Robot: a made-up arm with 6 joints.
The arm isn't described. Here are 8 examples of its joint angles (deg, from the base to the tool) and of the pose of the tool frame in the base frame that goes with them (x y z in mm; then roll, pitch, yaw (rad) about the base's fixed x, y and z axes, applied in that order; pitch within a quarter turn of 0, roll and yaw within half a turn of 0).
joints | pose
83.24 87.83 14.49 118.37 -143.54 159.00 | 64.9 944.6 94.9 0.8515 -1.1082 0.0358
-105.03 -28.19 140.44 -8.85 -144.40 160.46 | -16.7 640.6 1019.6 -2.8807 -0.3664 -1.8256
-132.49 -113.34 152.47 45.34 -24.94 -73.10 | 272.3 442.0 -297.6 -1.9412 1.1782 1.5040
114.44 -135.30 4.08 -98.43 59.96 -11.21 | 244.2 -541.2 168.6 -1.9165 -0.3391 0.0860
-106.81 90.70 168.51 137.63 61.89 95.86 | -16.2 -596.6 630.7 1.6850 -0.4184 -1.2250
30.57 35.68 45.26 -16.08 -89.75 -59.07 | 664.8 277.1 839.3 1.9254 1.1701 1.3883
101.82 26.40 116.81 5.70 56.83 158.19 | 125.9 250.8 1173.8 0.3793 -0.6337 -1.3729
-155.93 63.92 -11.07 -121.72 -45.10 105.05 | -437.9 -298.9 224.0 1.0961 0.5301 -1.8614
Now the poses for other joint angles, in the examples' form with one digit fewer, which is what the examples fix.
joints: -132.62 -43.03 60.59 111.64 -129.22 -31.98
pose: 460 486 1039 0.942 0.659 2.265
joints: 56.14 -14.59 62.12 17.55 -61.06 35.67
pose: 64 -184 1259 -0.668 -0.248 0.795
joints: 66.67 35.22 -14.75 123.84 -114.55 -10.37
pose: 206 663 711 -2.117 -0.606 -0.281
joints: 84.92 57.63 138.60 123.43 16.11 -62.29
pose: -64 510 1002 -1.690 -1.085 2.179
